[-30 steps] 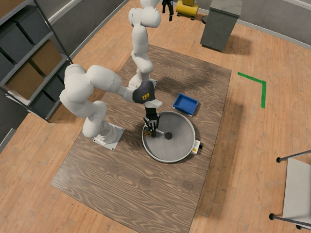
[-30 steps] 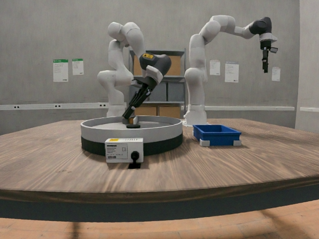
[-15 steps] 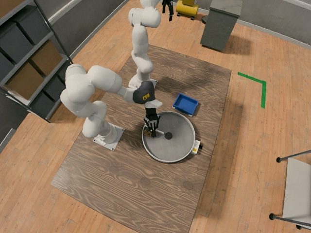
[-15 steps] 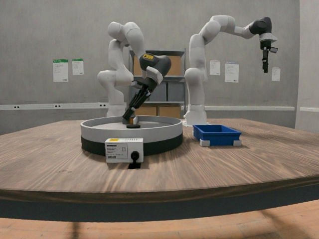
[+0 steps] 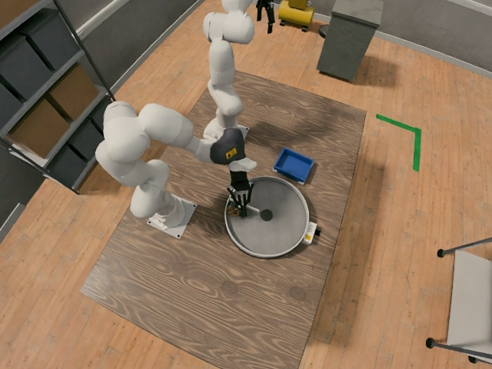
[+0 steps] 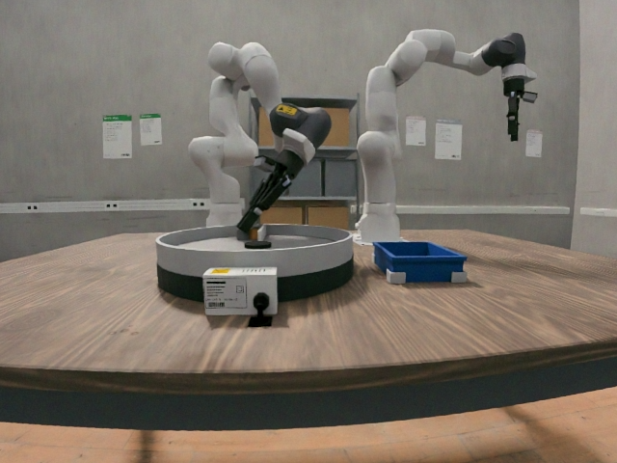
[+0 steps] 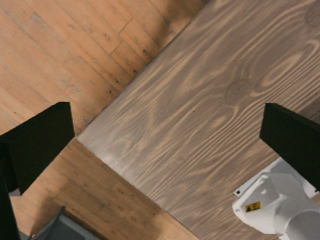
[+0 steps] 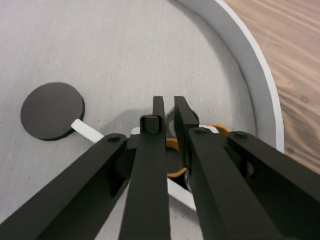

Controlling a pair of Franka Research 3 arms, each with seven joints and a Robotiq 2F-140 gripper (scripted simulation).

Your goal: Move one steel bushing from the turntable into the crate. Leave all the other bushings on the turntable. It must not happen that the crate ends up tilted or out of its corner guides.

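My right gripper is now 390 mm to the right of the blue crate, 100 mm short of it and 80 mm above it. Also, from my right hand: turntable (110 mm ahead, 50 mm to the left, 50 mm below).
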